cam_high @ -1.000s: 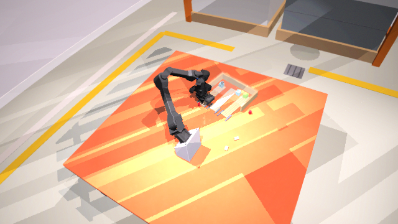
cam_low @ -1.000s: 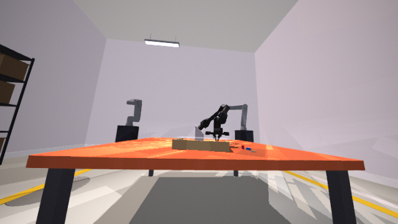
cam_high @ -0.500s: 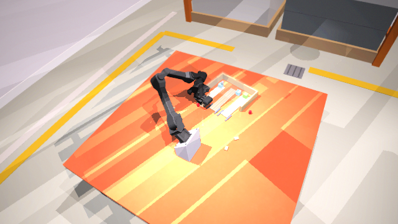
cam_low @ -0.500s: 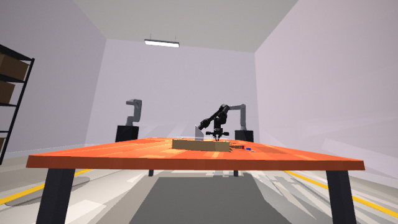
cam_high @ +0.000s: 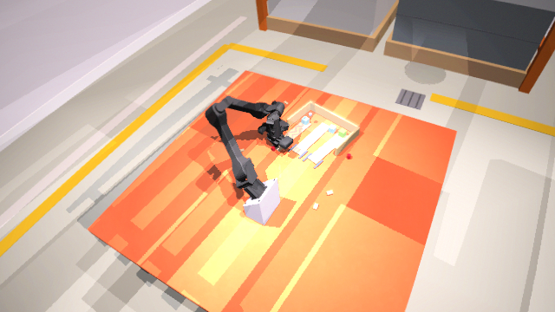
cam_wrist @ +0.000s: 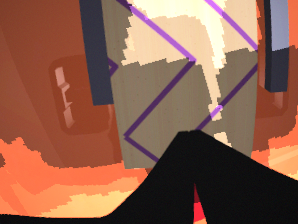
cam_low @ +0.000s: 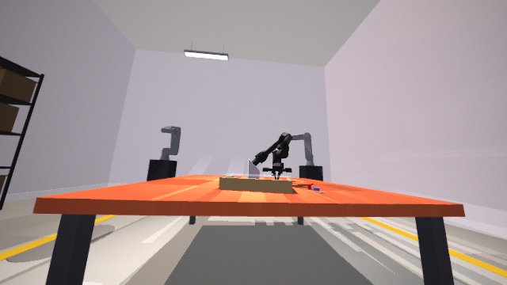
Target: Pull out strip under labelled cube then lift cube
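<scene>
My gripper tip is 11 cm short of the strip and 3 cm to the left of it.
</scene>
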